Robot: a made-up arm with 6 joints. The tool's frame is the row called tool.
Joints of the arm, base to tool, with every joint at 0 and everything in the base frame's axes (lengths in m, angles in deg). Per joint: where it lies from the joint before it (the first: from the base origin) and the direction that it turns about. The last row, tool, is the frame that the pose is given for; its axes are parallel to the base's.
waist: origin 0 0 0.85 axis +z
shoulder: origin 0.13 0 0 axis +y
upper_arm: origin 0 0 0.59 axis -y
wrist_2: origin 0 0 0.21 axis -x
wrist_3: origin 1.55 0 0 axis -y
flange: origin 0.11 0 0 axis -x
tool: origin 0 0 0
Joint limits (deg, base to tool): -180..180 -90..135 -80.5..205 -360..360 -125..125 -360..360
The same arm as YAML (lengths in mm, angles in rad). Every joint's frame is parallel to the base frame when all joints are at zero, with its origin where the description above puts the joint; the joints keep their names.
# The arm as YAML. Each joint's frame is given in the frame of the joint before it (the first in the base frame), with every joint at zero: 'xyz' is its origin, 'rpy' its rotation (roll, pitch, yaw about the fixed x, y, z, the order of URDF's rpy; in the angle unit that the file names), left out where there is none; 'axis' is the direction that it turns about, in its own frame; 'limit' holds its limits. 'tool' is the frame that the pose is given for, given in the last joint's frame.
units:
  length: mm
  angle: rad
joints:
  - name: waist
    type: revolute
    origin:
      xyz: [0.0, 0.0, 850.0]
    axis: [0.0, 0.0, 1.0]
    limit:
      lower: -3.1416
      upper: 3.1416
  - name: shoulder
    type: revolute
    origin:
      xyz: [130.0, 0.0, 0.0]
    axis: [0.0, 1.0, 0.0]
    limit:
      lower: -1.5708
      upper: 2.3562
  - name: upper_arm
    type: revolute
    origin:
      xyz: [0.0, 0.0, 590.0]
    axis: [0.0, -1.0, 0.0]
    limit:
      lower: -1.405
      upper: 3.5779
  - name: wrist_2
    type: revolute
    origin:
      xyz: [0.0, 0.0, 210.0]
    axis: [-1.0, 0.0, 0.0]
    limit:
      lower: -6.2832
      upper: 6.2832
  - name: wrist_3
    type: revolute
    origin:
      xyz: [1550.0, 0.0, 0.0]
    axis: [0.0, -1.0, 0.0]
    limit:
      lower: -2.1817
      upper: 2.1817
  - name: flange
    type: revolute
    origin:
      xyz: [110.0, 0.0, 0.0]
    axis: [-1.0, 0.0, 0.0]
    limit:
      lower: -6.2832
      upper: 6.2832
tool:
  origin:
    xyz: [0.0, 0.0, 0.0]

